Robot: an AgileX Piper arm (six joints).
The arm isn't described. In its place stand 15 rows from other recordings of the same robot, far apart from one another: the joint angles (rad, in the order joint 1, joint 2, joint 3, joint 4, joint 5, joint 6), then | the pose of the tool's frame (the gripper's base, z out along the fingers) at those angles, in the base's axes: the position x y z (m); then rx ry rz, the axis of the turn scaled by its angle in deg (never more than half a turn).
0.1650 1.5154 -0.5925 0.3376 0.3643 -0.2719 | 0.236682 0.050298 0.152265 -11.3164 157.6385 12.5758
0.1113 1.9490 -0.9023 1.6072 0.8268 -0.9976 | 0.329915 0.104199 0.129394 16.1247 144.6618 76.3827
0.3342 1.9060 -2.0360 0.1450 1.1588 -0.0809 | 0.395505 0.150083 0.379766 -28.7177 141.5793 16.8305
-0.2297 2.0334 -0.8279 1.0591 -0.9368 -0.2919 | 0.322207 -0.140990 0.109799 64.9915 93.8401 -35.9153
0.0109 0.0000 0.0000 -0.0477 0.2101 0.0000 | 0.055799 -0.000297 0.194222 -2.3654 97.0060 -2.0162
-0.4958 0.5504 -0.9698 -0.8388 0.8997 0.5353 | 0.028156 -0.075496 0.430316 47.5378 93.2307 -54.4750
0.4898 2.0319 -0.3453 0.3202 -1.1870 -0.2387 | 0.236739 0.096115 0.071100 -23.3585 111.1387 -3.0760
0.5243 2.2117 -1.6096 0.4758 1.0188 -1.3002 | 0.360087 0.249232 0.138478 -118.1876 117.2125 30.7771
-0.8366 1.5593 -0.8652 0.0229 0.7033 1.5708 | 0.186811 -0.204980 0.192963 155.5565 58.4336 9.1412
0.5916 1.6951 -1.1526 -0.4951 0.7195 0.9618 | 0.303480 0.169574 0.230428 4.4047 148.3177 -0.7866
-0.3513 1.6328 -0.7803 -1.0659 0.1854 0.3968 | 0.286941 -0.120802 0.176802 -17.9844 143.2412 -36.3977
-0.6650 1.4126 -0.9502 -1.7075 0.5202 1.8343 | 0.216874 -0.227005 0.313324 60.0595 92.0861 -49.3148
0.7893 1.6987 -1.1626 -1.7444 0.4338 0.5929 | 0.299344 0.248200 0.279276 -83.1028 75.7597 -38.0545
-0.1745 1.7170 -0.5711 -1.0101 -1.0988 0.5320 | 0.286901 0.019120 0.174005 -29.9108 96.9943 33.2442
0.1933 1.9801 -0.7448 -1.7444 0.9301 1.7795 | 0.312666 -0.012018 0.102606 3.7223 130.4499 -60.3744
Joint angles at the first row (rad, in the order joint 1, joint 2, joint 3, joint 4, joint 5, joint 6):
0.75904, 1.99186, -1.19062, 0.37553, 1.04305, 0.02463
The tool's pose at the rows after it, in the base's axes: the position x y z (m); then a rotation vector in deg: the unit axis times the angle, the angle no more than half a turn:
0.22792 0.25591 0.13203 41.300 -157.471 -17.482
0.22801 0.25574 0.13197 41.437 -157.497 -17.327
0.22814 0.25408 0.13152 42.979 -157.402 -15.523
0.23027 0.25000 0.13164 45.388 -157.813 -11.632
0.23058 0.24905 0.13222 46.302 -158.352 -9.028
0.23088 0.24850 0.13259 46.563 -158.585 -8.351
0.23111 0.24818 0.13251 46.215 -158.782 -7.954
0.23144 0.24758 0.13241 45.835 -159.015 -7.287
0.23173 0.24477 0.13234 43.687 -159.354 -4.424
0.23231 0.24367 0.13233 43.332 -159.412 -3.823
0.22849 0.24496 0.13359 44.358 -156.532 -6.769
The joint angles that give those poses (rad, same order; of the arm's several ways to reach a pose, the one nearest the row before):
0.75904, 1.99187, -1.19065, 0.37553, 1.04106, 0.02464
0.75905, 1.99187, -1.19063, 0.37296, 1.04104, 0.02464
0.76079, 1.99185, -1.19060, 0.34607, 1.04683, 0.02464
0.76079, 1.98983, -1.19267, 0.28551, 1.05555, 0.03500
0.76671, 1.98788, -1.19509, 0.24691, 1.05935, 0.05547
0.76742, 1.98632, -1.19509, 0.23594, 1.05937, 0.06047
0.76743, 1.98635, -1.19510, 0.23085, 1.05936, 0.06813
0.76742, 1.98634, -1.19509, 0.22224, 1.06022, 0.07837
0.76743, 1.98632, -1.19509, 0.19185, 1.07625, 0.12324
0.76545, 1.98634, -1.19512, 0.18480, 1.07981, 0.12987
0.76316, 1.98633, -1.19509, 0.23665, 1.10779, 0.07912

